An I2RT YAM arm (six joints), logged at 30 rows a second.
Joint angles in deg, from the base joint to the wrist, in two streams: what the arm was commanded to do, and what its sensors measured. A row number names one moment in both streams.
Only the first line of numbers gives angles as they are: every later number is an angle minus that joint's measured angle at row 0.
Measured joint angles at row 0:
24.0, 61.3, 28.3, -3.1, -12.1, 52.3
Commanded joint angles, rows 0 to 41:
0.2, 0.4, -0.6, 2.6, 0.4, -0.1
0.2, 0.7, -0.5, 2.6, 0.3, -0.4
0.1, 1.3, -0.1, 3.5, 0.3, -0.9
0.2, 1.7, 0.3, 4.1, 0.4, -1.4
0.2, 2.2, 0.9, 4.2, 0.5, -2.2
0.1, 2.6, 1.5, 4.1, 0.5, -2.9
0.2, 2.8, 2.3, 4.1, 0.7, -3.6
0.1, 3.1, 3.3, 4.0, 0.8, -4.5
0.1, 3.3, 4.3, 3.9, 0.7, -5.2
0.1, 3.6, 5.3, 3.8, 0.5, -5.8
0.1, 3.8, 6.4, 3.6, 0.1, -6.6
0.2, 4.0, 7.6, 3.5, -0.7, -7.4
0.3, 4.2, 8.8, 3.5, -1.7, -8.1
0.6, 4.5, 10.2, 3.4, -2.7, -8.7
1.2, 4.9, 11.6, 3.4, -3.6, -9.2
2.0, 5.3, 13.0, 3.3, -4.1, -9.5
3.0, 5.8, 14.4, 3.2, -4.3, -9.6
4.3, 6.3, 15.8, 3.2, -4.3, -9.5
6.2, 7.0, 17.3, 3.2, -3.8, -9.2
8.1, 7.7, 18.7, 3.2, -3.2, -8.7
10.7, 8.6, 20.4, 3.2, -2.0, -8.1
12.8, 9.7, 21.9, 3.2, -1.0, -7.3
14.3, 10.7, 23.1, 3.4, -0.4, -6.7
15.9, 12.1, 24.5, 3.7, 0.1, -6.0
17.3, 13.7, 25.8, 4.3, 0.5, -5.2
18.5, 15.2, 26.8, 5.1, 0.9, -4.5
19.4, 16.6, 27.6, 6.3, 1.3, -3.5
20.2, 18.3, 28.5, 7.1, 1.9, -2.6
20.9, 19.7, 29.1, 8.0, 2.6, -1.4
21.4, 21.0, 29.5, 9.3, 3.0, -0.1
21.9, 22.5, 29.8, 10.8, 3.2, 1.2
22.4, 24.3, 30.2, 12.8, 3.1, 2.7
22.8, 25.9, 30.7, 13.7, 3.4, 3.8
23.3, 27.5, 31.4, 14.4, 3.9, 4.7
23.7, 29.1, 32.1, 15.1, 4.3, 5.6
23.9, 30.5, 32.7, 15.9, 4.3, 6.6
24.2, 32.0, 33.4, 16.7, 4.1, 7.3
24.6, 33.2, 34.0, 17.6, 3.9, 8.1
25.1, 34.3, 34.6, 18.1, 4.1, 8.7
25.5, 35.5, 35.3, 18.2, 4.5, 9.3
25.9, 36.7, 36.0, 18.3, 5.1, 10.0
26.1, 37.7, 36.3, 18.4, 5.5, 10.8
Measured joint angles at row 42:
24.6, 34.6, 32.2, 13.5, 2.9, 6.3
